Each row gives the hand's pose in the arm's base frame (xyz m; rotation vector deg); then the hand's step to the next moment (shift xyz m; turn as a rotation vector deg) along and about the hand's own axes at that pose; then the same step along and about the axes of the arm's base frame.
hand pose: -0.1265 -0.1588 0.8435 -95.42 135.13 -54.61
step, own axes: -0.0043 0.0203 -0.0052 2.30 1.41 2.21
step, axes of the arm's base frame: -0.0170 0.0102 -0.0080 -1.13 -2.68 -1.92
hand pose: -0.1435 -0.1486 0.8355 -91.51 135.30 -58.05
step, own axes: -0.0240 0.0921 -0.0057 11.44 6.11 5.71
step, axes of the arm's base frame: -0.0641 0.0436 -0.0555 -7.26 -11.11 -4.96
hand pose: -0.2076 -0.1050 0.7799 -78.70 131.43 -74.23
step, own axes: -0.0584 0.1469 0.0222 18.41 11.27 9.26
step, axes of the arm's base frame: -0.0487 0.0617 -0.1389 -12.56 -17.64 -9.09
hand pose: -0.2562 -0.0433 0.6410 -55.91 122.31 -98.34
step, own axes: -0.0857 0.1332 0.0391 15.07 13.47 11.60
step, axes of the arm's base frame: 0.0397 0.0350 -0.1543 -9.51 -17.18 -12.55
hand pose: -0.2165 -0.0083 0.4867 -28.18 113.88 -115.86
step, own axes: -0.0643 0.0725 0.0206 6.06 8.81 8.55
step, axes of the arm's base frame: 0.0634 0.0060 -0.0759 -2.37 -10.54 -8.41
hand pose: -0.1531 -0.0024 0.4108 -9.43 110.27 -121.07
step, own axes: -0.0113 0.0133 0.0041 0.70 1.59 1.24
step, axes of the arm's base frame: 0.0136 -0.0018 -0.0116 -0.13 -1.50 -1.51
